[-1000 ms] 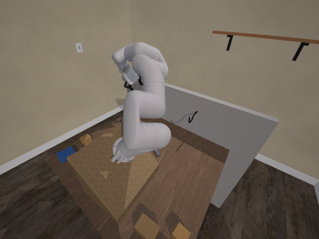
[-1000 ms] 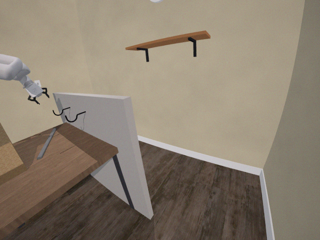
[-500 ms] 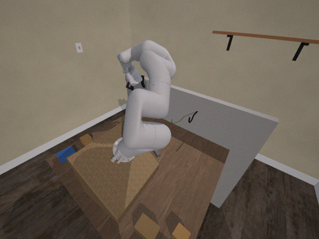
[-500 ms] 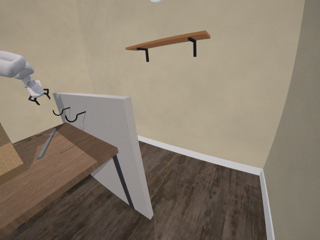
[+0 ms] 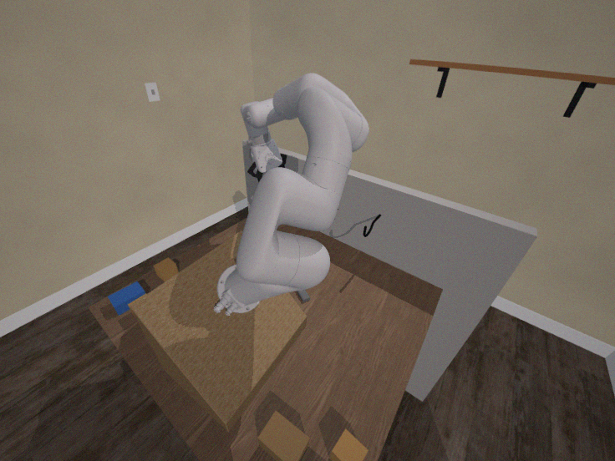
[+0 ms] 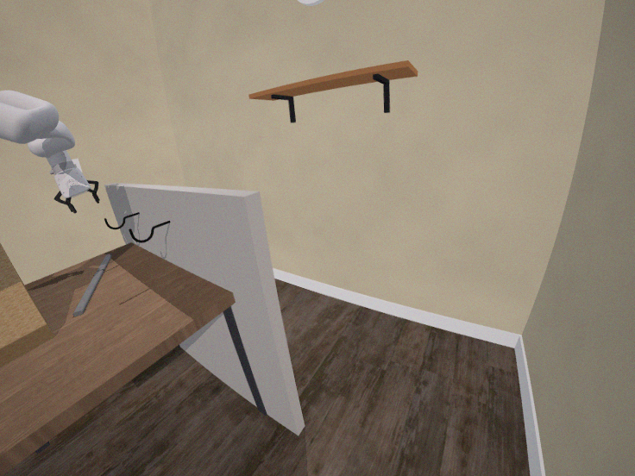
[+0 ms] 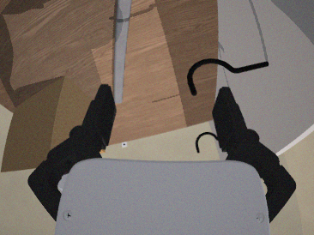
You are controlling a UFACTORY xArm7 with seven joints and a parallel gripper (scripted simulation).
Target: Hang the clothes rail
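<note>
Now: hand 90 mm past the grey clothes rail, 80 mm to the left of it and 280 mm above it. From my hand the other things lie so: white wall panel (160 mm ahead, 260 mm to the right, 500 mm below).
</note>
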